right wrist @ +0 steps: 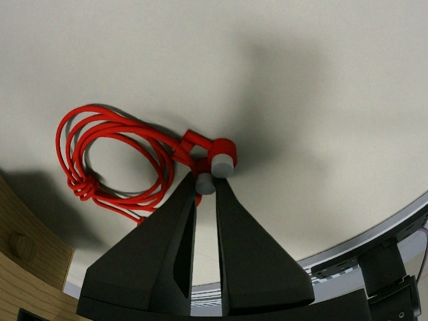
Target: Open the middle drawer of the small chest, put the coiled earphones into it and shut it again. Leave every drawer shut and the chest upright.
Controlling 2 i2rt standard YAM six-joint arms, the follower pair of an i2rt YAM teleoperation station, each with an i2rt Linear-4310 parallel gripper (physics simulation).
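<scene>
The red coiled earphones (150,135) lie on the pale table top in the right wrist view, with the knotted loop of cable at the left and two earbuds with grey ends at the right. My right gripper (205,179) is nearly closed, with one earbud's grey end filling the narrow gap between its fingertips. The other earbud rests just above the tips. Part of the wooden chest (35,287) shows at the lower left, with a round knob (23,246). Which drawer this is, and how far any drawer stands open, cannot be told. My left gripper does not show.
A black arm mount (382,267) with a purple cable stands at the lower right, beyond the curved-looking table edge. The chest's wooden corner is close on the left of the right gripper. A soft dark shadow falls on the table top above and right of the earbuds.
</scene>
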